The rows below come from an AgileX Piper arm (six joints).
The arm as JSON. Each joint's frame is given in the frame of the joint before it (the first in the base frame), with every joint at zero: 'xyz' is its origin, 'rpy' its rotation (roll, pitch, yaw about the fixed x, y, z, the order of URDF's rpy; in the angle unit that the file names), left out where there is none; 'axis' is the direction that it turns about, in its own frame. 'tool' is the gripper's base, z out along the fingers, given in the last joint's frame.
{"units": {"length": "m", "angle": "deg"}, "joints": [
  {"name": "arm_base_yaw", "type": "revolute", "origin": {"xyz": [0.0, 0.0, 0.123]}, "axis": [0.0, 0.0, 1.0]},
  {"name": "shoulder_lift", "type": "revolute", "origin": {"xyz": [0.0, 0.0, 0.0]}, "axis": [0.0, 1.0, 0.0]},
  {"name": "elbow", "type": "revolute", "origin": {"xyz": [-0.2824, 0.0, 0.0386]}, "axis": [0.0, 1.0, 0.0]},
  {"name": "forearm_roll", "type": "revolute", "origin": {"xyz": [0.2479, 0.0, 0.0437]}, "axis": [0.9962, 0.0, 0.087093]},
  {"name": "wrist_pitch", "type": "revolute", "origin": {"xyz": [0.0, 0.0, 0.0]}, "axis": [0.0, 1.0, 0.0]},
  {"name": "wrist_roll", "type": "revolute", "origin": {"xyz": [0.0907, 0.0, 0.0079]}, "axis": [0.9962, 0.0, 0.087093]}
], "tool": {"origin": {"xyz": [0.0, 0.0, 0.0], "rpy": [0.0, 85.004, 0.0]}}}
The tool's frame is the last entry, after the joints.
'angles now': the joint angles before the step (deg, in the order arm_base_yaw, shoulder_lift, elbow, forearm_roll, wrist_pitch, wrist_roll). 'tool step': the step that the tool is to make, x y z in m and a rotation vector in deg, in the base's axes. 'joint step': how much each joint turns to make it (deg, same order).
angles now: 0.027 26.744 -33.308 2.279 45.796 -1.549
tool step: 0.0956 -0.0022 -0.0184 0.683 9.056 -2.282
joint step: -0.052 26.115 -4.465 -1.689 -12.647 3.022
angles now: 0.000 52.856 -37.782 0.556 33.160 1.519
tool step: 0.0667 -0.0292 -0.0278 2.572 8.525 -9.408
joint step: -6.713 18.954 -7.235 -0.553 -3.075 3.853
